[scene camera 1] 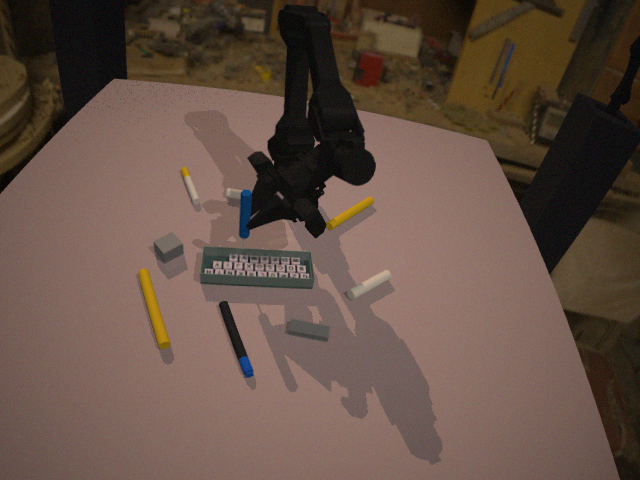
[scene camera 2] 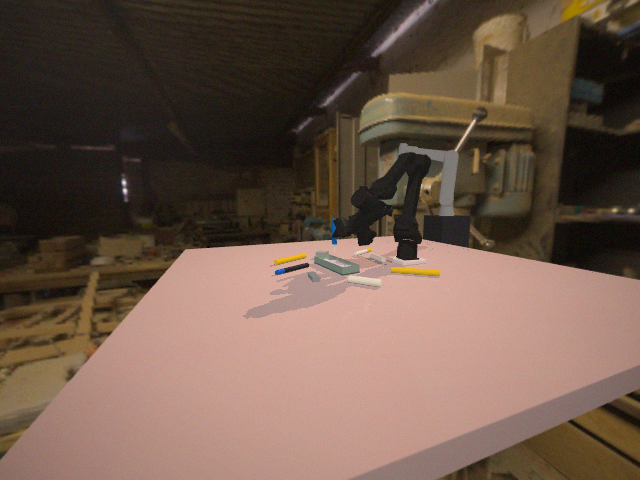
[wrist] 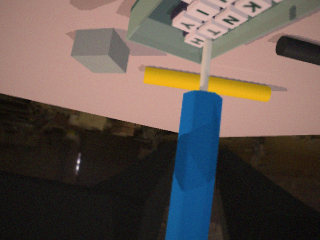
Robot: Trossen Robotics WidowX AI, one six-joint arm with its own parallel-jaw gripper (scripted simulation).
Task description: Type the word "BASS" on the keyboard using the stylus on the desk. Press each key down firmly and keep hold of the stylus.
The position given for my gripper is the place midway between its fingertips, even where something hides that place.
Observation:
In view: my gripper [scene camera 1: 244,223] and a grey cube [wrist: 101,50].
My gripper also shows in scene camera 2 [scene camera 2: 334,236] and in the wrist view [wrist: 196,155].

